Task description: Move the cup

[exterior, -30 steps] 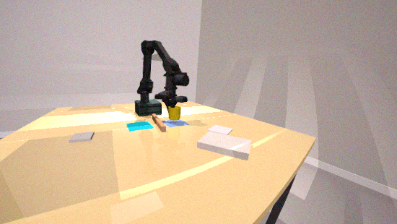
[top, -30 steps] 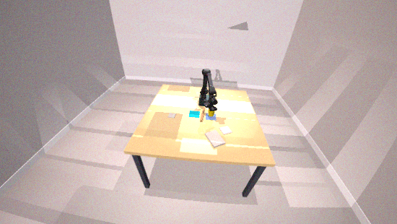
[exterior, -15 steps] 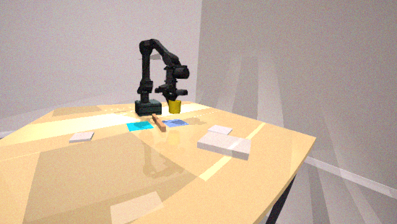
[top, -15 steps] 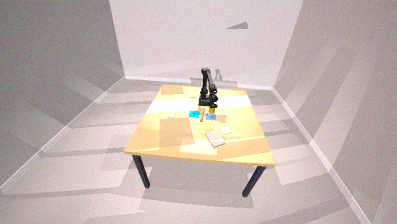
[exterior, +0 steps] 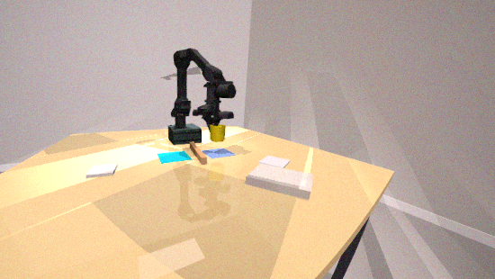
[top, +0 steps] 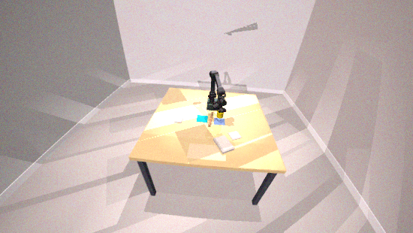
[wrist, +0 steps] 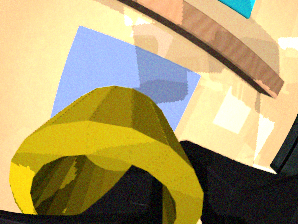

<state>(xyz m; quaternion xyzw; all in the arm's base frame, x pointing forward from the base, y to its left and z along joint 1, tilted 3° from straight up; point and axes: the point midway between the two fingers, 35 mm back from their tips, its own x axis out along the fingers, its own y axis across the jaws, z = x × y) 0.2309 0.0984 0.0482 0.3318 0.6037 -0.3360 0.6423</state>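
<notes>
Now: gripper tip 170 mm to the left of the teal pad, 90 mm above it and 20 mm short of it. The rest, counted from my gripper tip: red marble 20 mm to the left, 20 mm below, 10 mm ahead; then yellow cup 20 mm to the left, 20 mm ahead; then blue marble 20 mm to the left, 20 mm below, 10 mm ahead.
</notes>
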